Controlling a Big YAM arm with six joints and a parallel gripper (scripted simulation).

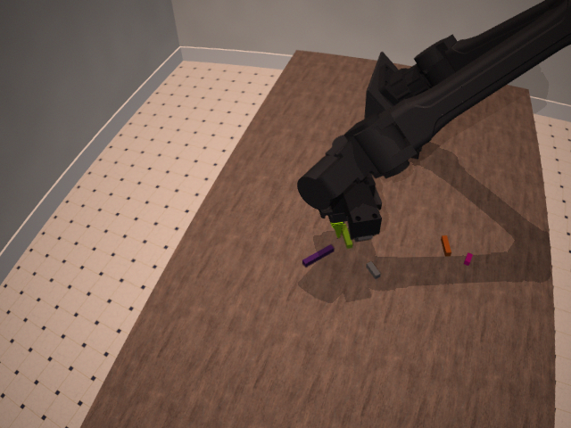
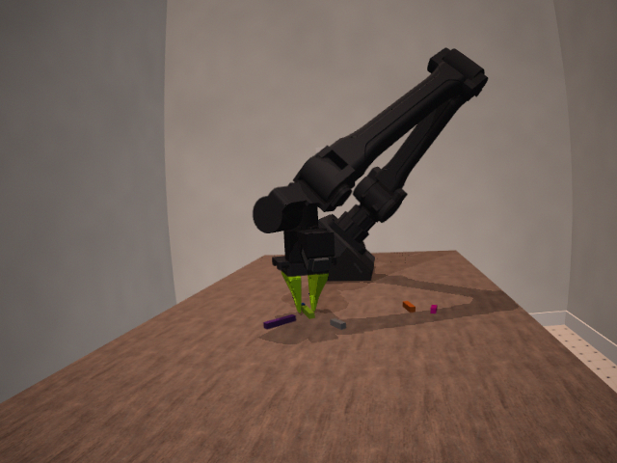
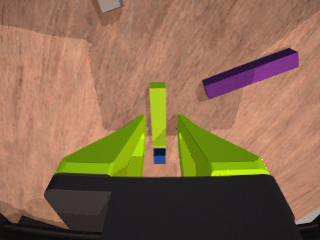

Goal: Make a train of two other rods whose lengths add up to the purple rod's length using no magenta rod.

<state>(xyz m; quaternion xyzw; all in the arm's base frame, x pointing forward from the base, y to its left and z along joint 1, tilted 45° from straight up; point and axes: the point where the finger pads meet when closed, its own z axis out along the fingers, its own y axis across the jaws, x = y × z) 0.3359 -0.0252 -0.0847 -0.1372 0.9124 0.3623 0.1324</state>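
Right now my hand is 10 mm above the lime rod. From my hand the other things lie so: grey rod: 70 mm ahead, 60 mm to the left, 10 mm below; then blue rod: 30 mm behind, 10 mm to the right, 10 mm below; then purple rod: 50 mm ahead, 40 mm to the right, 10 mm below.
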